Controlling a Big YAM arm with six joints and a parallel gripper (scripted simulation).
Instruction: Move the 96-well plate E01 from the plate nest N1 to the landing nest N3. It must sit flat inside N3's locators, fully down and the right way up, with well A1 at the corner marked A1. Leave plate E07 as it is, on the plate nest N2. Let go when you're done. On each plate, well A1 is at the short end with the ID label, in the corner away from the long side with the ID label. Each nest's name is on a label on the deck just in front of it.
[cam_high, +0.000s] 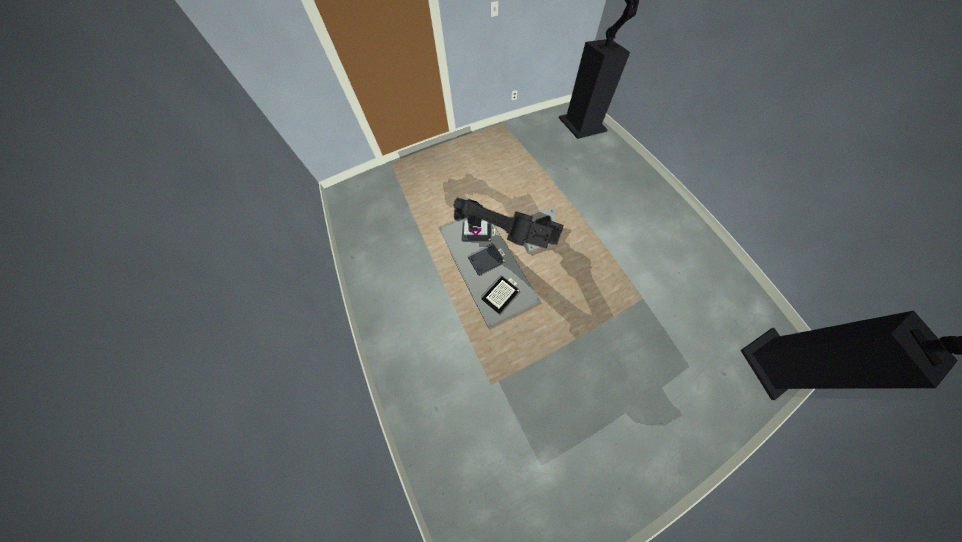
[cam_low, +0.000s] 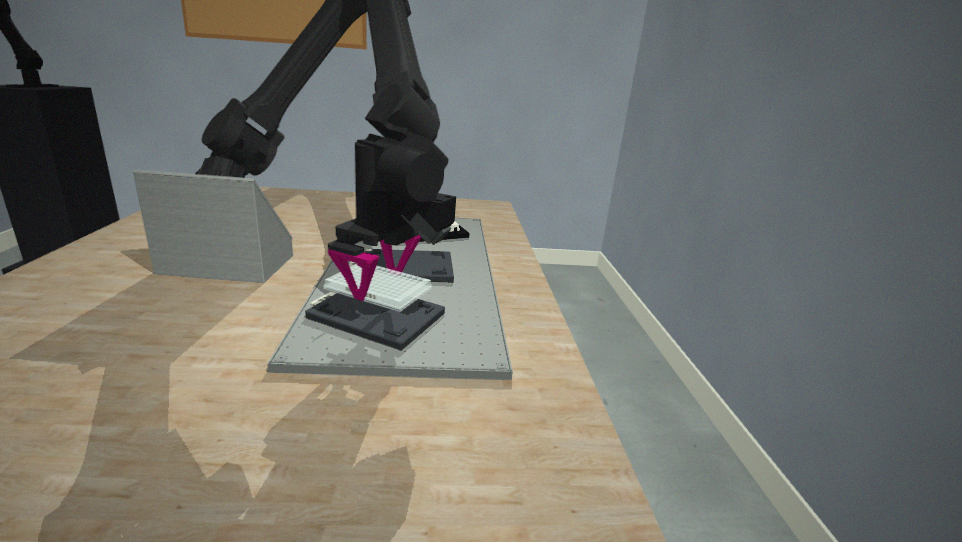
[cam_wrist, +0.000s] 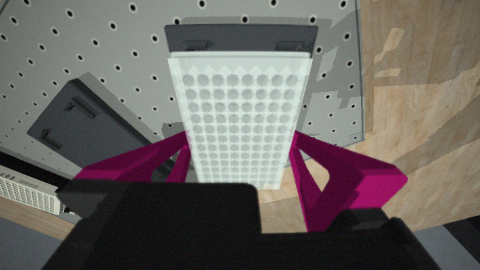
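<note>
Right now the dark plate nest N1 is 5 cm below my hand. From my hand the other things lie so: N1 label (9 cm behind, 5 cm below, 4 cm to the left); dark nest N3 (19 cm to the left, 5 cm below, 1 cm ahead); N2 label (36 cm to the left, 6 cm behind, 5 cm below).
</note>
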